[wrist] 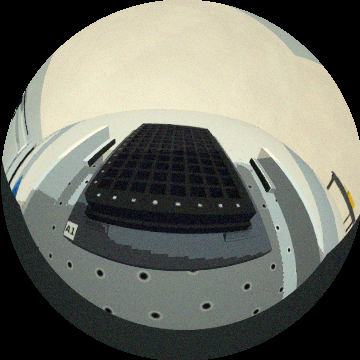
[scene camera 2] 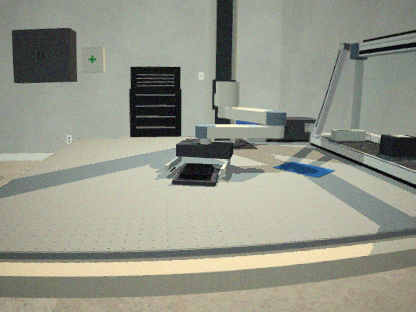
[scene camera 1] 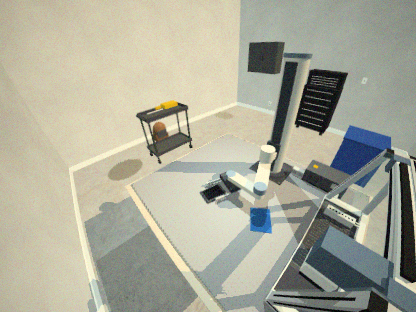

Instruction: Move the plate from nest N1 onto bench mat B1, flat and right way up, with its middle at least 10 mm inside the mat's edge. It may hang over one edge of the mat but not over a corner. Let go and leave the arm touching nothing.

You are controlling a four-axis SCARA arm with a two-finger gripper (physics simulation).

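Frame: origin at the arm's base, x ahead, y left, z up, level; millimetres.
Where they show: gripper, fingertip midpoint: point(wrist: 182, 137) point(scene camera 2: 193, 170) point(scene camera 1: 210, 191); arm's base, origin of the base link: point(scene camera 1: 271, 169).
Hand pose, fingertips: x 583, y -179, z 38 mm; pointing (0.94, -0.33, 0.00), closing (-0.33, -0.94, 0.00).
Each offset is from my fingertips to the top centre of the thing. "pt": to the spot under its first point. Level surfaces: height alone.
The black plate {1 mm up, 14 mm back, 12 mm left} point(scene camera 1: 214, 191) point(scene camera 2: 197, 171) point(wrist: 167, 170), a grid of square wells, lies flat in the dark grey nest N1 {10 mm down, 14 mm back, 12 mm left} point(scene camera 2: 194, 183) point(wrist: 175, 251). The label A1 shows on the nest's near left corner in the wrist view. My gripper point(scene camera 1: 217, 191) point(scene camera 2: 198, 167) point(wrist: 182, 137) is open, low over the nest, with one finger out to each side of the plate. In the wrist view a gap shows between each finger pad and the plate. The blue bench mat B1 {23 mm down} point(scene camera 1: 261, 229) point(scene camera 2: 304, 170) point(wrist: 16, 188) lies flat on the table, right of the nest in scene camera 2, with a shadow on it.
My arm's column point(scene camera 1: 300, 100) point(scene camera 2: 225, 40) stands behind the nest. A dark grey box {pt 90 mm up, 634 mm back, 572 mm left} point(scene camera 1: 325, 176) point(scene camera 2: 299, 129) stands near its base. A large framed machine point(scene camera 2: 357, 95) stands on the right, beyond the mat. A cart point(scene camera 1: 172, 145) stands off the table.
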